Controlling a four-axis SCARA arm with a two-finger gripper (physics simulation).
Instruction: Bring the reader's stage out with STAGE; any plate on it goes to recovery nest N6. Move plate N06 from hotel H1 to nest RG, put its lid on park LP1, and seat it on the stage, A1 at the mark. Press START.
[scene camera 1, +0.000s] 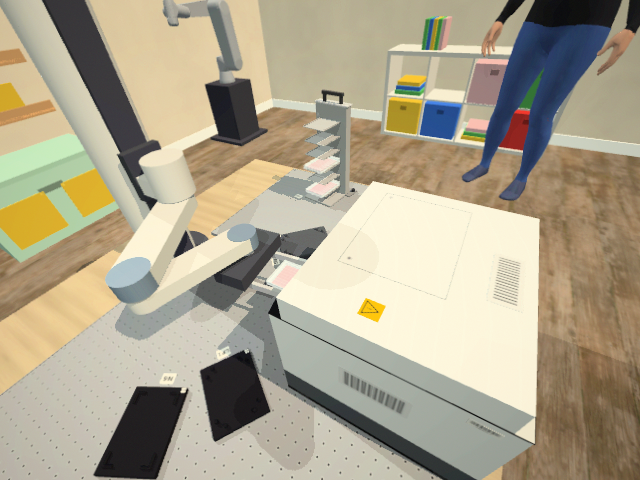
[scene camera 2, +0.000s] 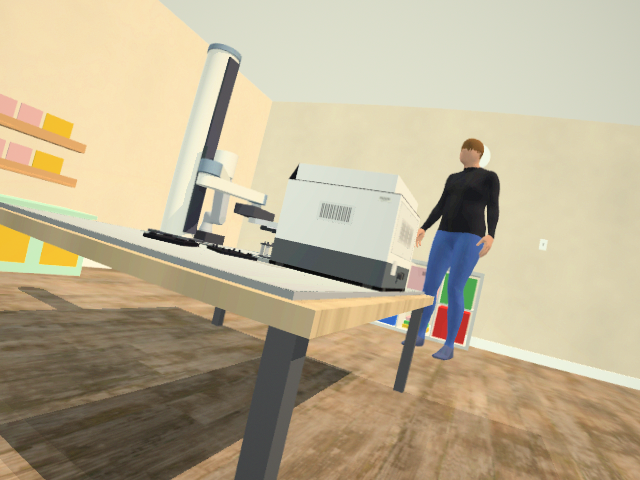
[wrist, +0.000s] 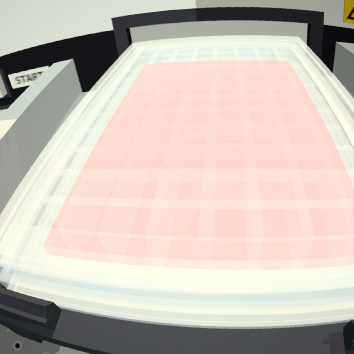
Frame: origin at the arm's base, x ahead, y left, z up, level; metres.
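Seen in the pictures: gripper, fingertip midpoint: (wrist: 208, 63); arm's base at its link origin: (scene camera 1: 175, 256).
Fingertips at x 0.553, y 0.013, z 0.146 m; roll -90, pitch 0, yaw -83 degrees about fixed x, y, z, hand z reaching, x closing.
Note:
Offsets run from my fingertips to a thing's top centre. "pt": to the spot under its first point.
The reader {dx +0.249, dy -0.003, dz +0.207 m} (scene camera 1: 413, 330) (scene camera 2: 338, 227) has its stage out on the arm's side. A lidded plate with pink wells {dx -0.027, dy -0.003, dz +0.003 m} (scene camera 1: 285, 275) (wrist: 210, 165) sits level there, its long sides between the fingers. My gripper (scene camera 1: 273, 271) (wrist: 208, 63) is low at the plate and shut on it; the pads are hidden by the plate's edges. The START label {pt dx +0.060, dy +0.135, dz -0.016 m} (wrist: 27, 77) shows left of the plate. Nest N6 {dx -0.154, dy -0.411, dz -0.115 m} (scene camera 1: 144, 431) is a bare black nest. Hotel (scene camera 1: 344, 149) holds pink plates on two lower shelves; their labels are unreadable. Which plate is N06 cannot be told.
Another black nest {dx -0.044, dy -0.261, dz -0.113 m} (scene camera 1: 235, 395) lies between N6 and the reader. More dark nest hardware {dx -0.134, dy +0.197, dz -0.064 m} (scene camera 1: 305, 240) lies behind the arm's hand. The SCARA column (scene camera 2: 193, 139) stands at the left. A person (scene camera 1: 542, 103) (scene camera 2: 457, 248) stands beyond the table.

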